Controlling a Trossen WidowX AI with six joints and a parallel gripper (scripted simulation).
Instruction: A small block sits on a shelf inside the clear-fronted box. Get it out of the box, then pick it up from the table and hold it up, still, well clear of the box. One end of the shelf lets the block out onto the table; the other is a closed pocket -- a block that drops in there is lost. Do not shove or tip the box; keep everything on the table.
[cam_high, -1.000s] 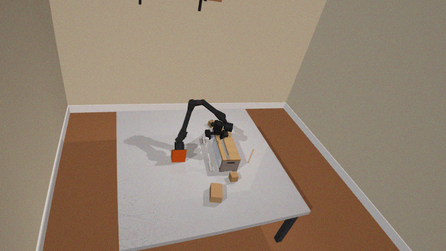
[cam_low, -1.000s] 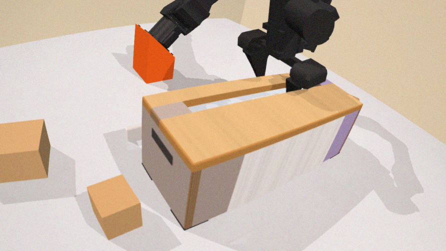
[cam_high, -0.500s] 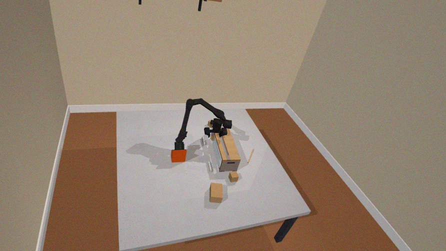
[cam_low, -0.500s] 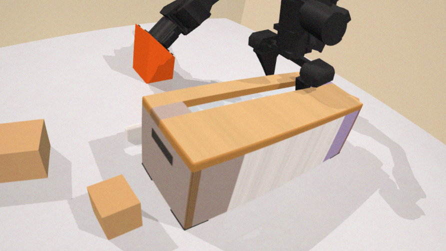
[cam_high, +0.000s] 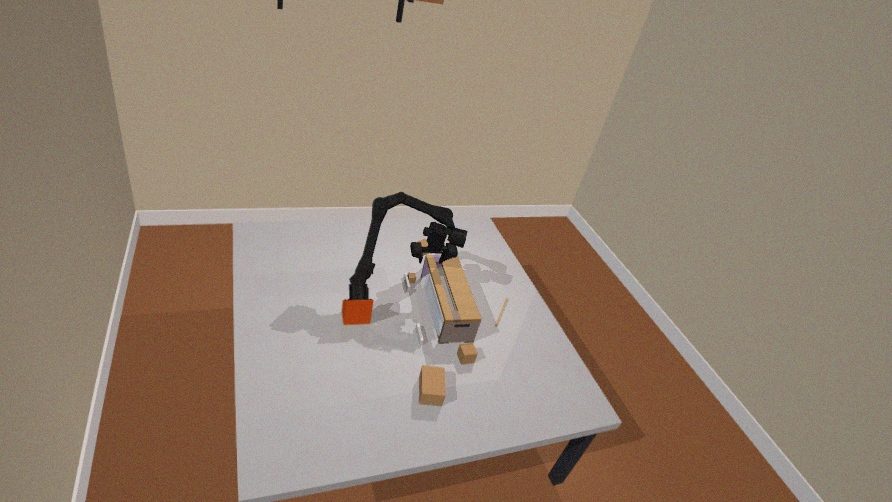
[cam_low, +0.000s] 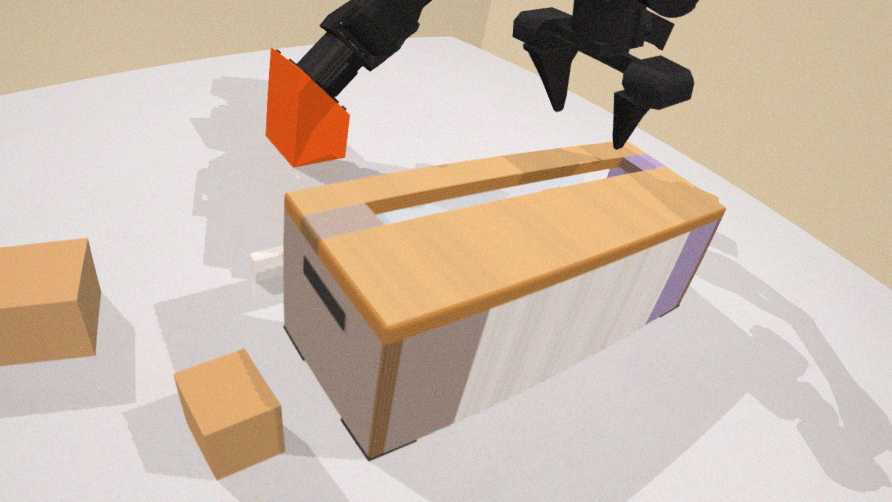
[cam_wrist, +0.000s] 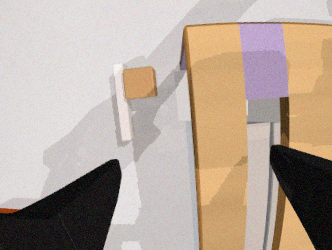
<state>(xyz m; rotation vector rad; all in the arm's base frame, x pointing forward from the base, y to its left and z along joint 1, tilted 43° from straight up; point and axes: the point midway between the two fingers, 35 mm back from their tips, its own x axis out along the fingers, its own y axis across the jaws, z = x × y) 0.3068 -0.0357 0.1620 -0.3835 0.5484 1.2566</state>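
My gripper tip is 13 cm above the small tan block, 6 cm to the right of it and 3 cm past it. Round my gripper tip: box: 12 cm to the right, 8 cm below, 1 cm ahead; thin stick: 28 cm ahead, 21 cm to the right, 14 cm below; larger tan block: 49 cm to the right, 19 cm behind, 12 cm below.
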